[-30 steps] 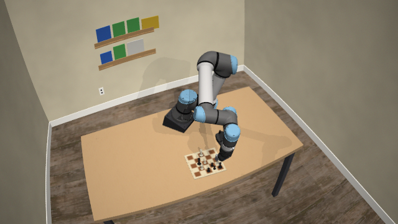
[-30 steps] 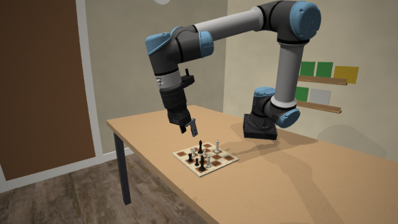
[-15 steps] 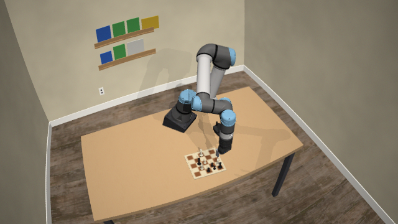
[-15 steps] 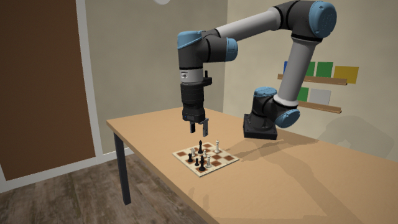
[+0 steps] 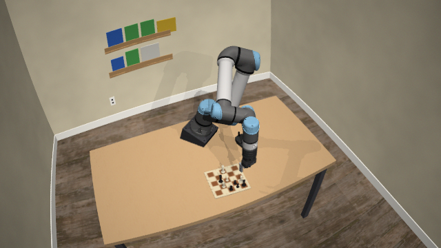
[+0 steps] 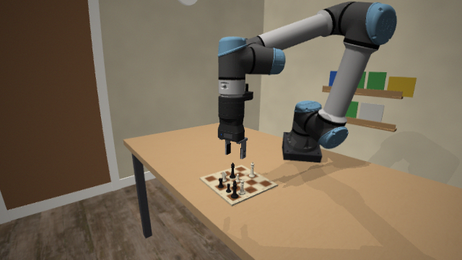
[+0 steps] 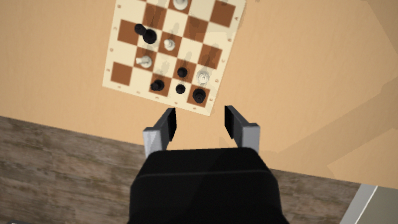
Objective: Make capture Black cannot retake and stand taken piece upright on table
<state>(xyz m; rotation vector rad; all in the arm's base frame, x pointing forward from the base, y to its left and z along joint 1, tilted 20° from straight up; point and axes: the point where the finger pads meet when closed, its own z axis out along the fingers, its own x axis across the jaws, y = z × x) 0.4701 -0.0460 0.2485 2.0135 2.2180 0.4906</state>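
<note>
My gripper is now 90 mm past the white pawn, 60 mm to the left of it and 150 mm above it. Round my hand: chessboard 90 mm behind, 60 mm to the right, 170 mm below.
</note>
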